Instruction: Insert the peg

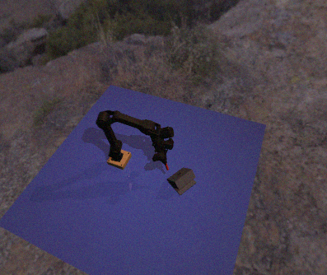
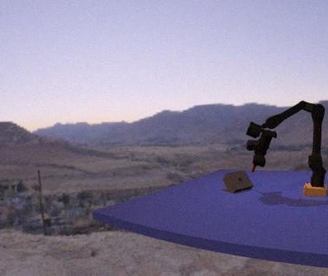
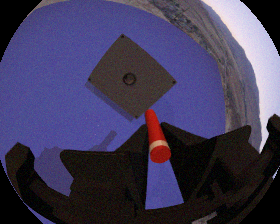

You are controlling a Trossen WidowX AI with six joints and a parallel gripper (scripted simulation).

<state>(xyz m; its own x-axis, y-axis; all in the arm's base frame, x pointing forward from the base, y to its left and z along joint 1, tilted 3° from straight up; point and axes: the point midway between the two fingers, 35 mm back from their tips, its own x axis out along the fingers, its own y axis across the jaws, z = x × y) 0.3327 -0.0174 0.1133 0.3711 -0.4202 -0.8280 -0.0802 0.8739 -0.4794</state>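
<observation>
Now: gripper tip 10 cm short of the sloped panel, 10 cm above it and 2 cm to the left of it. The rest, counted from my gripper tip: peg: 1 cm to the left, 1 cm behind, 1 cm above.
</observation>
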